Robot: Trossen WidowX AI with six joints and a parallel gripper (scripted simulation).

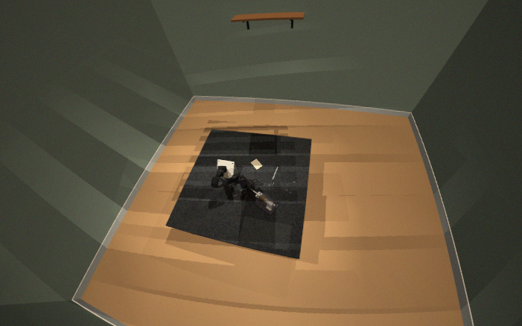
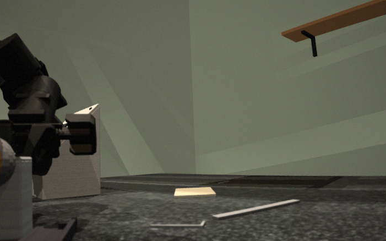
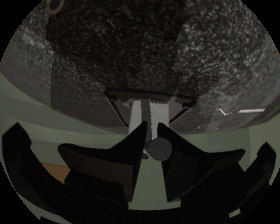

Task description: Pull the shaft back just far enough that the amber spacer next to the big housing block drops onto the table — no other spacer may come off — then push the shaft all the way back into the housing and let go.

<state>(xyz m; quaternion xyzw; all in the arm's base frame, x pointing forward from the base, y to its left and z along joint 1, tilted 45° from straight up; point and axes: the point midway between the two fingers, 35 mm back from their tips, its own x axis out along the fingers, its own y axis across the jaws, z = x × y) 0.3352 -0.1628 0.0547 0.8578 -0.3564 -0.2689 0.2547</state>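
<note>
Now: gripper tip 100 mm short of the amber spacer, 50 mm to the left of it and 20 mm below it. From my gripper tip the other things lie so: thin grey bar (280 mm to the left, 150 mm ahead, 50 mm below); tan flat plate (360 mm to the left, 70 mm behind, 50 mm below).
</note>
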